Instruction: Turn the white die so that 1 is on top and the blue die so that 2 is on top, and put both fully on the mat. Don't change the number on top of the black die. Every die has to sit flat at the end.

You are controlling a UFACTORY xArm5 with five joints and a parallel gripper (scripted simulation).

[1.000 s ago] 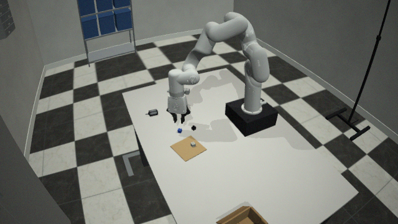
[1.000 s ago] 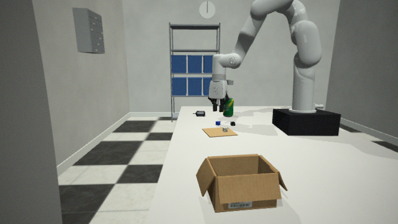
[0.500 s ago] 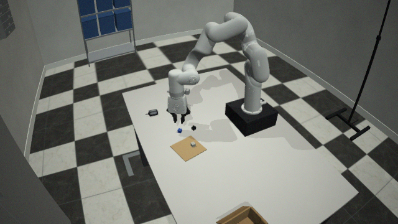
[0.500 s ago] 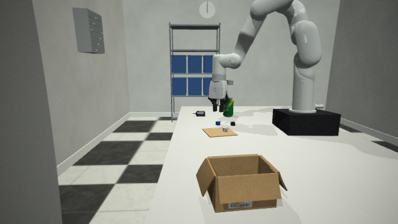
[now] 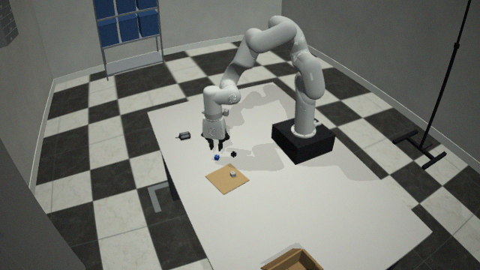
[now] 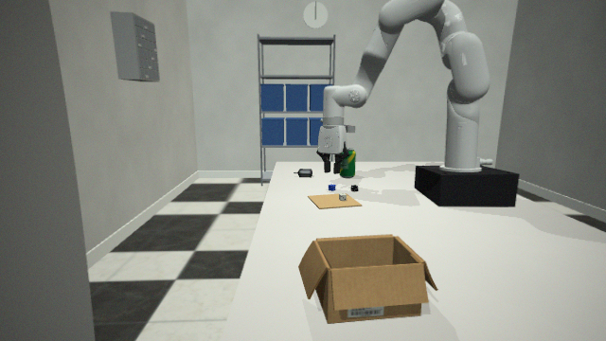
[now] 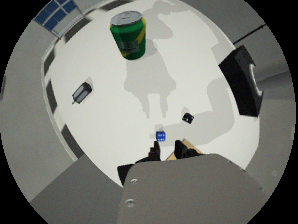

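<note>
Right now my hand is 80 mm above the blue die. Also, from my hand: tan mat (140 mm to the left, 80 mm below); then black die (80 mm behind, 10 mm to the left, 80 mm below); then white die (30 mm behind, 130 mm to the left, 70 mm below).
</note>
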